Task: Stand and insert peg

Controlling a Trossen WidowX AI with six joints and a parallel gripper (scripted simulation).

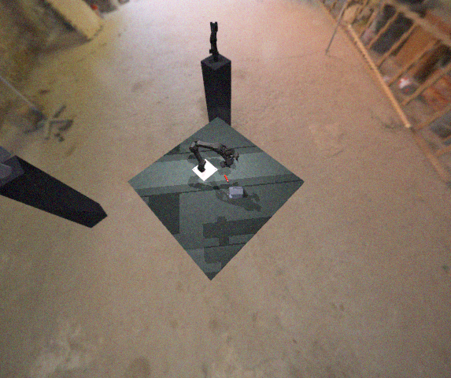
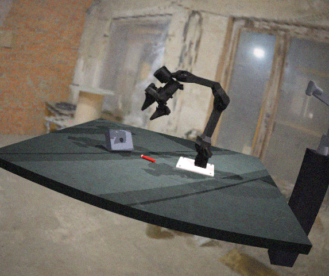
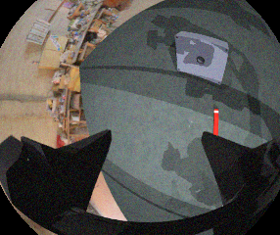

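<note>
My gripper tip is now 2 cm past the red peg, 8 cm to the left of it and 22 cm above it. Round my gripper tip: grey sloped panel (14 cm ahead, 11 cm to the right, 18 cm below).
</note>
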